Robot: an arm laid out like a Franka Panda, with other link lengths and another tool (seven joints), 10 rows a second.
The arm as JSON. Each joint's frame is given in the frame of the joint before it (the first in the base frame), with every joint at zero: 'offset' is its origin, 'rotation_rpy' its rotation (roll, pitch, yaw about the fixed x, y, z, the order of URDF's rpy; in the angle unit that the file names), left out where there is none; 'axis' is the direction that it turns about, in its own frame. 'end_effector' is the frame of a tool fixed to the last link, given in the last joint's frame.
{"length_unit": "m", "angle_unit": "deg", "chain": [
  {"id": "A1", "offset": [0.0, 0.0, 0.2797], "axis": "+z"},
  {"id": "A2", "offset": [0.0, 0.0, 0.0], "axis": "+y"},
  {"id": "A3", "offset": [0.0, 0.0, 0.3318], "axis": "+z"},
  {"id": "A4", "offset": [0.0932, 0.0, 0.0], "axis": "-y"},
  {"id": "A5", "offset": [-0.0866, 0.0, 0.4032], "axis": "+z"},
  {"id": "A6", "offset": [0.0, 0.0, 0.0], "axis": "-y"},
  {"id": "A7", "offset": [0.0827, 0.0, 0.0], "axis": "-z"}
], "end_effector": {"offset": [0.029, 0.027, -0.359], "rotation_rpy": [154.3, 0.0, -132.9]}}
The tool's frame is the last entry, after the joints.
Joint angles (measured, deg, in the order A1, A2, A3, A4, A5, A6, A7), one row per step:
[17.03 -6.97 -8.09 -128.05 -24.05 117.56 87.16]
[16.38 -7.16 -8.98 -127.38 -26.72 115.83 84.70]
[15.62 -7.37 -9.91 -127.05 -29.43 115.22 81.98]
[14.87 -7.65 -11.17 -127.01 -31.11 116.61 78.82]
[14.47 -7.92 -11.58 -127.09 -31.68 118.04 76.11]
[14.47 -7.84 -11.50 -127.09 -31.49 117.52 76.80]
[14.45 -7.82 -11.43 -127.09 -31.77 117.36 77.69]
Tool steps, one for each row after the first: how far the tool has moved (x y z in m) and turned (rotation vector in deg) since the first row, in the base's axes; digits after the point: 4 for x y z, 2 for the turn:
[-0.0004 -0.0278 0.0100 -2.68 1.24 1.50]
[0.0020 -0.0543 0.0189 -5.07 2.06 3.41]
[0.0107 -0.0745 0.0256 -5.99 1.75 5.64]
[0.0186 -0.0789 0.0295 -6.12 1.39 8.15]
[0.0152 -0.0793 0.0279 -6.07 1.66 7.31]
[0.0146 -0.0809 0.0284 -6.34 1.46 6.61]

